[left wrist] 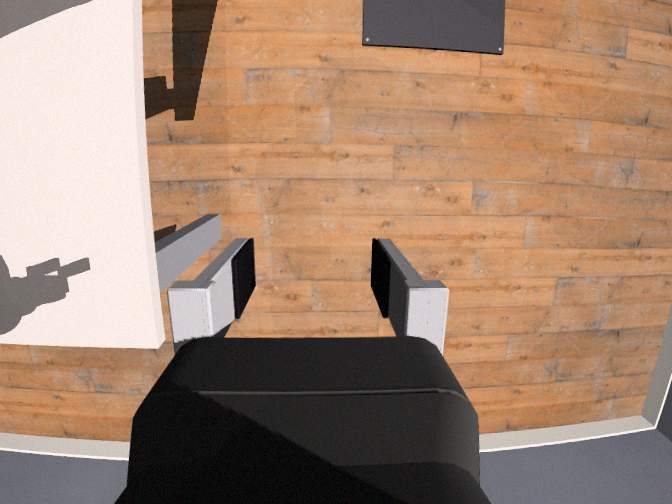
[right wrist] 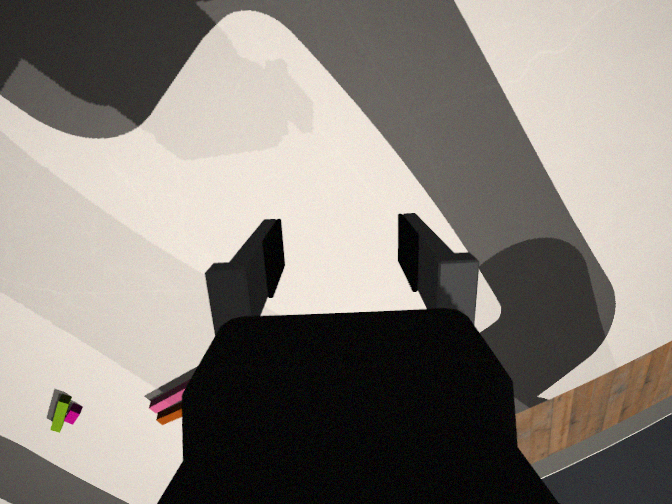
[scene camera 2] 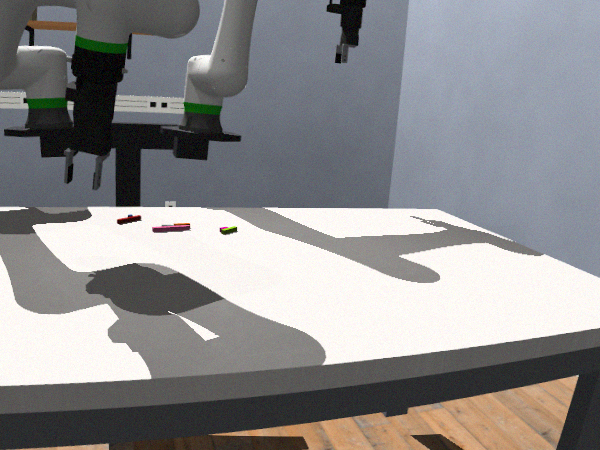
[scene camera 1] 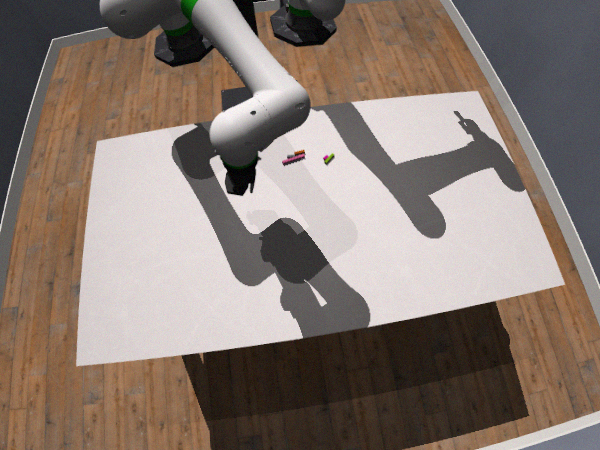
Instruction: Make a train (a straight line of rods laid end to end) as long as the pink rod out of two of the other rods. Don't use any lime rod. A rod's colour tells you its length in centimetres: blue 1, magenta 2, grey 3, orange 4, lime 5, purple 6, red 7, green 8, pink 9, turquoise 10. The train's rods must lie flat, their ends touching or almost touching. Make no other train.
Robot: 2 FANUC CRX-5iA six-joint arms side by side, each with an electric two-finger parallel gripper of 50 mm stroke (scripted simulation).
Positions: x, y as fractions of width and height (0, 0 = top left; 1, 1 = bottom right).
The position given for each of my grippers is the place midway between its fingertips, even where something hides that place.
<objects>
my left gripper: left wrist 0.47, 0.52; scene camera 2 0.57, 0.14; not seen in the right wrist view (out of frame); not seen in scene camera 1 (out of frame)
</objects>
